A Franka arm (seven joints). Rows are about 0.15 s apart.
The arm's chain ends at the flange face. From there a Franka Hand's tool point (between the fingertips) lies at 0.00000 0.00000 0.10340 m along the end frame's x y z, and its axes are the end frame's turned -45 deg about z.
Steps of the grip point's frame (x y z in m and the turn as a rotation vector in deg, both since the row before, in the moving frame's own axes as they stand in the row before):
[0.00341, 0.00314, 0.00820, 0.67, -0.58, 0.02]
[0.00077, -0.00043, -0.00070, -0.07, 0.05, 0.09]
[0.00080, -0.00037, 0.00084, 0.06, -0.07, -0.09]
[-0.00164, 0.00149, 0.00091, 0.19, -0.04, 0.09]
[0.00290, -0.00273, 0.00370, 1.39, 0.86, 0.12]
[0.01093, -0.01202, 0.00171, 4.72, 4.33, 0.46]
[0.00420, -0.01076, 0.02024, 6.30, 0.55, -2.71]
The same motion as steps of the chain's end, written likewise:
[0.00623, -0.00008, 0.00821, 0.06, -0.88, 0.02]
[0.00009, -0.00087, -0.00070, -0.01, 0.08, 0.09]
[0.00047, -0.00084, 0.00084, -0.01, -0.09, -0.09]
[0.00019, 0.00240, 0.00091, 0.11, -0.16, 0.09]
[0.00079, -0.00111, 0.00374, 1.59, -0.37, 0.12]
[-0.00032, -0.00470, 0.00236, 6.40, -0.28, 0.46]
[0.00289, -0.00203, 0.02087, 4.84, -4.07, -2.71]

